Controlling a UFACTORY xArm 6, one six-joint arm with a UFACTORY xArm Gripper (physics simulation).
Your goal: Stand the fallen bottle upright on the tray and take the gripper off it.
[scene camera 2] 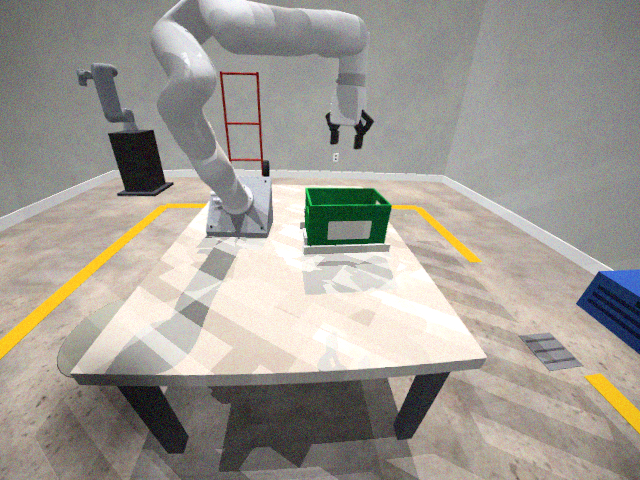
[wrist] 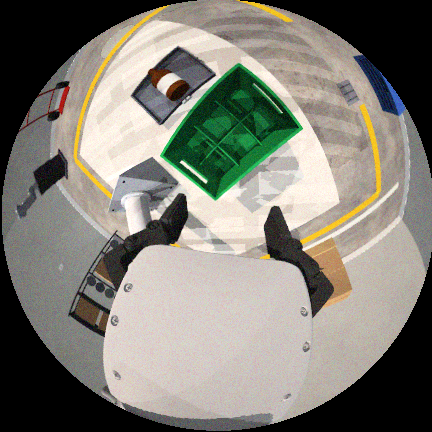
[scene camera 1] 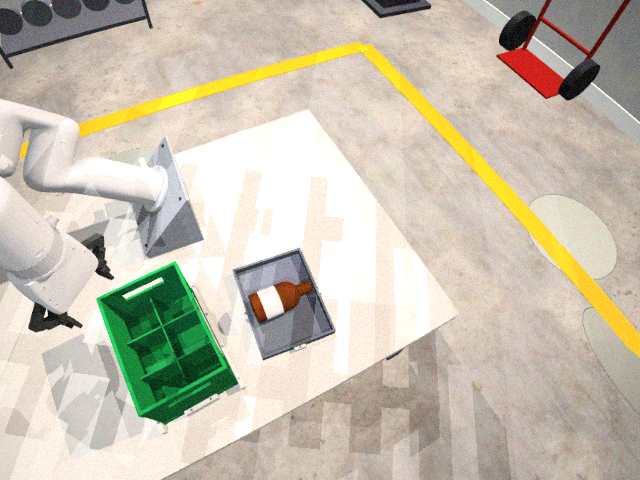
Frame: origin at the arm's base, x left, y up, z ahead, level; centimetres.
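Seen in the pictures: gripper, fingertip midpoint: [scene camera 2: 345, 146] [wrist: 227, 210] [scene camera 1: 91, 299]; arm's base at its link origin: [scene camera 2: 237, 199] [wrist: 135, 199] [scene camera 1: 156, 189].
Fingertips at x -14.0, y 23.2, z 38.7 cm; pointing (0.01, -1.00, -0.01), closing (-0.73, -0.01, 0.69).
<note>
Offsets run from my fingertips to a thing's middle. Level surfaces: height alone.
A brown bottle with a white label @(dz +1.1, dx +33.6, dy -30.9 cm) [scene camera 1: 273, 301] [wrist: 170, 84] lies on its side in the grey tray [scene camera 1: 310, 337] [wrist: 148, 110], its neck towards the tray wall that is farther from the green crate. My gripper [scene camera 1: 97, 302] [scene camera 2: 346, 143] [wrist: 227, 210] is open and empty. It hangs high above the table, clear of the bottle and the tray, on the other side of the green crate. In scene camera 2 the bottle and the tray do not show; the crate stands in that line of sight.
A green crate with compartments @(dz +2.5, dx +5.4, dy -26.4 cm) [scene camera 1: 118, 346] [scene camera 2: 347, 198] [wrist: 257, 167] stands on the table @(dy -35.1 cm) [scene camera 1: 392, 310] [scene camera 2: 268, 330] [wrist: 320, 185], between my gripper and the tray. The arm's grey base plate [scene camera 1: 178, 222] [scene camera 2: 263, 206] [wrist: 150, 172] stands near the crate.
</note>
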